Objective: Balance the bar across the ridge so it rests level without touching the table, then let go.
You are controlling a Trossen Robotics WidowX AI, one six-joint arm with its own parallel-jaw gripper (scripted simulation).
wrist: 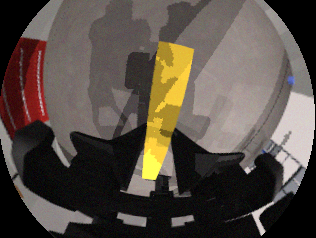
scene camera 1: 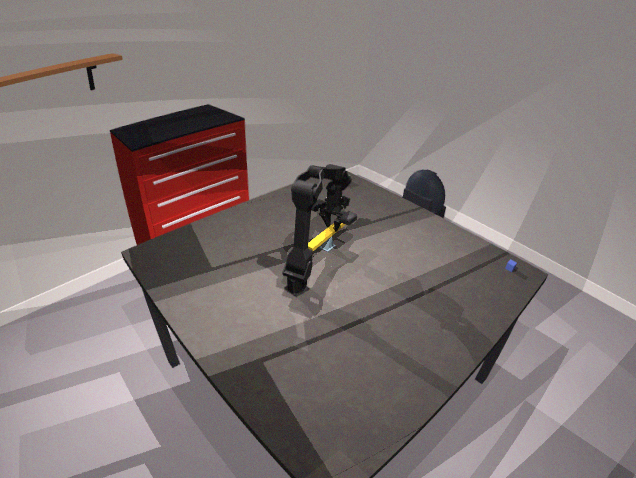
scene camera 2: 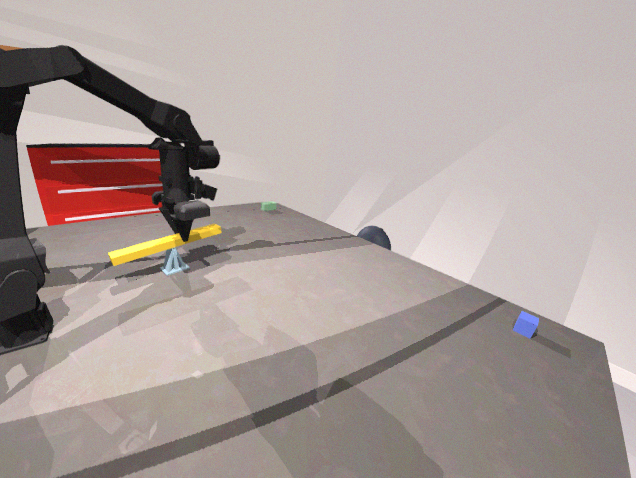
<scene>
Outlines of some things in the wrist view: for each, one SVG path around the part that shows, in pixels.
My gripper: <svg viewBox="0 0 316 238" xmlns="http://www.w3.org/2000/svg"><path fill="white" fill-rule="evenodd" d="M295 193L287 192L259 216L264 232L283 215ZM13 132L11 156L23 187L53 205L93 220L92 224L70 221L64 233L48 231L54 238L259 238L262 233L252 212L272 203L284 184L284 165L270 152L254 159L255 169L247 175L239 164L246 154L208 152L175 127L171 152L178 196L183 197L131 195L126 191L145 144L146 123L109 140L70 132L77 155L70 160L69 168L52 148L56 139L52 126L37 119ZM194 217L194 221L185 223L185 227L171 225L171 219L190 215ZM118 213L146 217L146 227L123 224L123 220L117 219Z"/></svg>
A yellow bar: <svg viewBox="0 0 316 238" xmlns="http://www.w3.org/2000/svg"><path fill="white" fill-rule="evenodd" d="M158 41L154 78L150 90L145 155L143 155L143 179L155 180L163 159L165 159L167 148L170 146L171 135L173 135L179 112L181 112L182 99L186 92L187 82L189 82L187 78L190 75L190 66L194 55L194 49L191 49L191 47Z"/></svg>
</scene>
